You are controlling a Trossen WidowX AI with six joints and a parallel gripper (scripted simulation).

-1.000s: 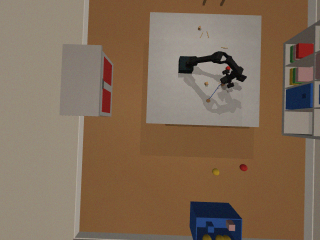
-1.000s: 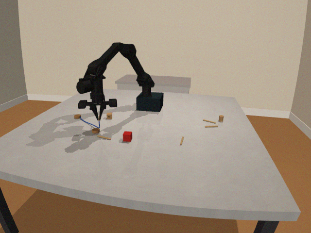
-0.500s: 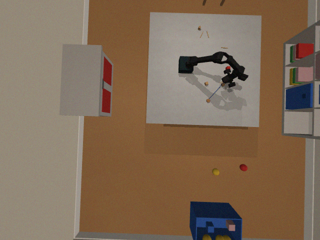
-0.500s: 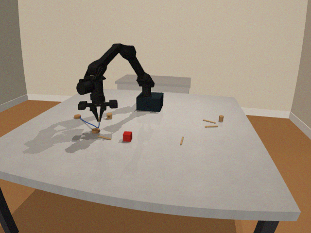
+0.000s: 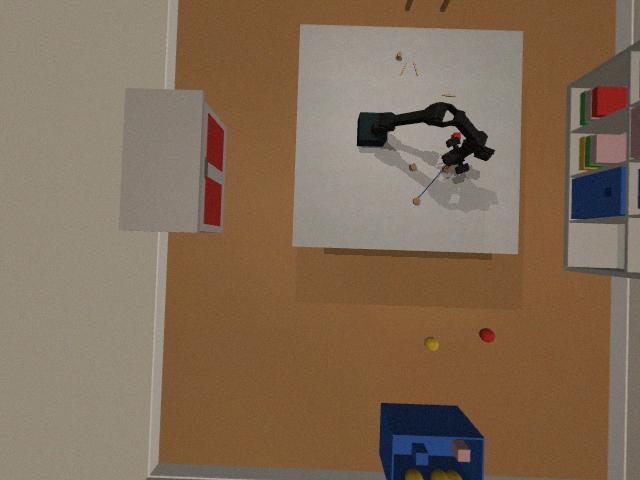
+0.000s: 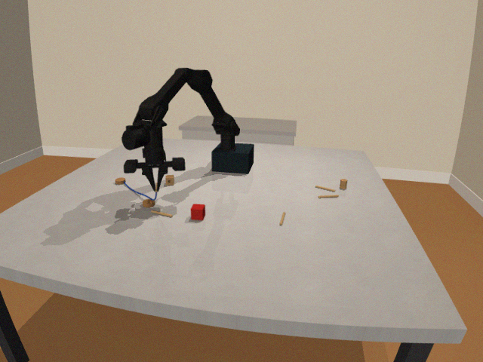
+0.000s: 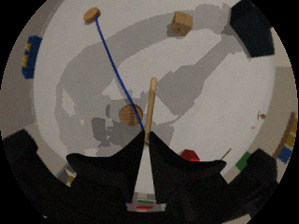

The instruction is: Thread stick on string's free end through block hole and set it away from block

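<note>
My gripper tip is now 190 mm past the wooden block, 30 mm above it and 10 mm to the left of it. The rest, counted from my gripper tip: small wooden cylinder (630 mm to the left, 240 mm behind, 30 mm below); red cube (150 mm to the left, 60 mm ahead, 30 mm below).
</note>
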